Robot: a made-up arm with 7 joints. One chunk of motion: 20 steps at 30 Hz.
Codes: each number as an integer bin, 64 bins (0 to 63) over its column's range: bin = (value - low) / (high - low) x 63, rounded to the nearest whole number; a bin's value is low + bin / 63 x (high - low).
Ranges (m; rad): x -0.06..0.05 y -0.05..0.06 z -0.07..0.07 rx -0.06..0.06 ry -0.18..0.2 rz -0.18..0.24
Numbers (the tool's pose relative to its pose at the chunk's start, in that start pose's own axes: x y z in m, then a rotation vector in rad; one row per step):
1: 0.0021 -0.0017 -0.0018 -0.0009 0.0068 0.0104
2: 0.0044 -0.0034 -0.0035 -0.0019 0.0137 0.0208
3: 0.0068 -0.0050 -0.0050 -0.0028 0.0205 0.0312
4: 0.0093 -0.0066 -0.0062 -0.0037 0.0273 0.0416
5: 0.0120 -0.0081 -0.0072 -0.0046 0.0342 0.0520
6: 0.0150 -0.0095 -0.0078 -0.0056 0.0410 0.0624
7: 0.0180 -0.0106 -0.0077 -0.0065 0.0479 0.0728
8: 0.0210 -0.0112 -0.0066 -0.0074 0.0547 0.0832
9: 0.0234 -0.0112 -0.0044 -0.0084 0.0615 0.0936
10: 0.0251 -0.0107 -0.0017 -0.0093 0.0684 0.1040
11: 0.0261 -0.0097 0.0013 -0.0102 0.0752 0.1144
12: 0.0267 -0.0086 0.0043 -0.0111 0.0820 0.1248
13: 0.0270 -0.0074 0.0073 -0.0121 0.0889 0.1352
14: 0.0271 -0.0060 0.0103 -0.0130 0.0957 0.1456
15: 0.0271 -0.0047 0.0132 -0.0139 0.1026 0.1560
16: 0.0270 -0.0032 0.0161 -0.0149 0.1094 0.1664
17: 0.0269 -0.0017 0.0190 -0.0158 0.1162 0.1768
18: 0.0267 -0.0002 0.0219 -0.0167 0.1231 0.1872
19: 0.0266 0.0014 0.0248 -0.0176 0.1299 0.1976
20: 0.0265 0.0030 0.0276 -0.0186 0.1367 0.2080
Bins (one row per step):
1: 36 28 31 31 31 29
2: 37 27 30 31 32 30
3: 38 26 29 30 33 32
4: 40 25 29 30 34 33
5: 41 24 28 29 36 35
6: 43 23 28 29 37 36
7: 45 23 28 28 38 38
8: 46 22 29 28 39 39
9: 48 22 30 27 40 41
10: 49 23 31 27 41 43
11: 49 23 32 26 42 44
12: 50 24 33 26 43 46
13: 50 24 35 25 45 47
14: 50 25 36 25 46 49
15: 50 26 37 24 47 50
16: 50 27 39 24 48 52
17: 50 28 40 23 49 54
18: 50 29 41 23 50 55
19: 50 29 43 22 51 57
20: 50 30 44 22 53 58

